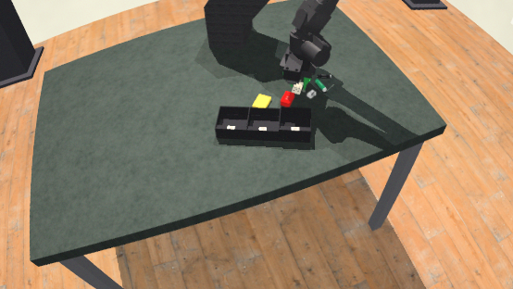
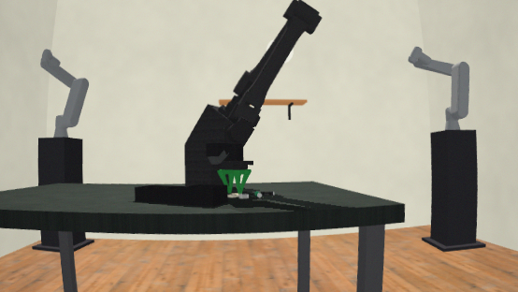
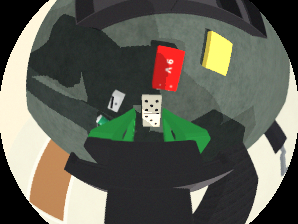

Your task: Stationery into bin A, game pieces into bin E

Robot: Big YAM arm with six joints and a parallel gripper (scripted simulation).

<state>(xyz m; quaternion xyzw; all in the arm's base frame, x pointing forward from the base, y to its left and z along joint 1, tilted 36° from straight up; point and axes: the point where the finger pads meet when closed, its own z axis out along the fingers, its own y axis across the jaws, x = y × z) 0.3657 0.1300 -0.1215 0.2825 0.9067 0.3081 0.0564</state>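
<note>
Right now the white die is 10 mm behind my hand and 10 mm below it. The rest, counted from my hand: grey piece: 30 mm ahead, 30 mm to the left, 10 mm below; red block: 30 mm ahead, 40 mm to the right, 10 mm below; green marker: 70 mm to the left, 10 mm below.
</note>
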